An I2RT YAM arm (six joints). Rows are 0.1 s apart.
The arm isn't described. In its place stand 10 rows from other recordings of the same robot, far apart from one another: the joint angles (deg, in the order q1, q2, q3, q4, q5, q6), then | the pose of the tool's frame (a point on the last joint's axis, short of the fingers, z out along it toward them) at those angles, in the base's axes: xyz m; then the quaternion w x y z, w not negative.
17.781, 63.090, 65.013, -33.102, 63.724, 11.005 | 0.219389 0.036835 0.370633 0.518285 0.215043 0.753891 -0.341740
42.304, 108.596, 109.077, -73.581, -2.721, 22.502 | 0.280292 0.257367 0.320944 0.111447 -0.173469 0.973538 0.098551
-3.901, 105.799, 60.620, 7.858, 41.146, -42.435 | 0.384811 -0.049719 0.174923 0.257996 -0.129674 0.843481 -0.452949
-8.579, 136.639, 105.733, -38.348, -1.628, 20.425 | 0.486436 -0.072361 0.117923 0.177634 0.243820 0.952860 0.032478
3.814, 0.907, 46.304, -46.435, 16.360, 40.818 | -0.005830 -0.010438 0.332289 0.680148 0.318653 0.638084 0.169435
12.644, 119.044, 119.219, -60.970, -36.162, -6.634 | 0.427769 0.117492 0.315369 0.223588 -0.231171 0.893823 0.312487
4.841, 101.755, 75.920, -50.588, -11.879, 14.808 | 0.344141 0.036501 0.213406 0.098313 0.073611 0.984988 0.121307
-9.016, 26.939, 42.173, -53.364, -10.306, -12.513 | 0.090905 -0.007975 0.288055 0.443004 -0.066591 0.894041 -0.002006
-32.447, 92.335, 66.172, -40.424, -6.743, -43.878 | 0.272761 -0.168460 0.222758 0.194837 -0.109222 0.971457 -0.079875
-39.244, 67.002, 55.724, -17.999, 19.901, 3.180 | 0.195709 -0.175514 0.314887 0.427245 0.388925 0.760692 -0.295884
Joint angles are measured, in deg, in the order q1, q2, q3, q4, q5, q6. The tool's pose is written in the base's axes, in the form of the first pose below.
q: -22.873 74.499 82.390 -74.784 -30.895 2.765
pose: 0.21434 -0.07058 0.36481 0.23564 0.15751 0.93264 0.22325
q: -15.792 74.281 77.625 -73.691 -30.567 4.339
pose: 0.22120 -0.04375 0.34326 0.18972 0.12183 0.94371 0.24201
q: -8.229 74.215 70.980 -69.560 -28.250 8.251
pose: 0.22742 -0.01586 0.31298 0.14501 0.10130 0.95419 0.24132
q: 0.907 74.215 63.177 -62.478 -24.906 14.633
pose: 0.23003 0.01864 0.27761 0.10984 0.08479 0.96316 0.23038
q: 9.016 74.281 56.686 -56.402 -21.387 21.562
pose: 0.22482 0.04882 0.24777 0.08349 0.08065 0.97006 0.21331
